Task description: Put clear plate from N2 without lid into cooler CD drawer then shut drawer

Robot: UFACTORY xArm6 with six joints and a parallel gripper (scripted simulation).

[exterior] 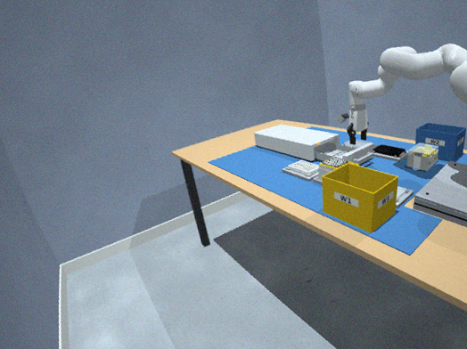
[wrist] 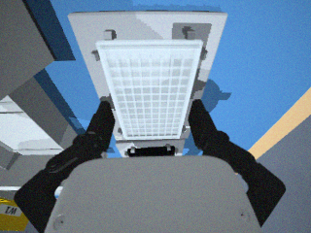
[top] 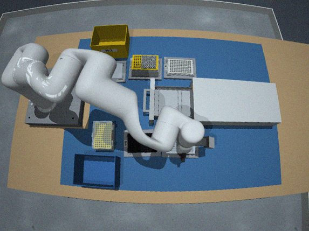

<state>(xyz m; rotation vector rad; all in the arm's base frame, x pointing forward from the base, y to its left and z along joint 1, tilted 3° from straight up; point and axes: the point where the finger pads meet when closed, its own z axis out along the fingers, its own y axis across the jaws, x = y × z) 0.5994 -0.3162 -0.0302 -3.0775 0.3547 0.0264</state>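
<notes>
The clear plate lies 2 cm below my hand. Also, from my hand: black plate: 17 cm behind, 4 cm to the left, 2 cm below; cooler drawer: 2 cm ahead, 19 cm to the left, 1 cm below; grey work nest N2: 3 cm below.
</notes>
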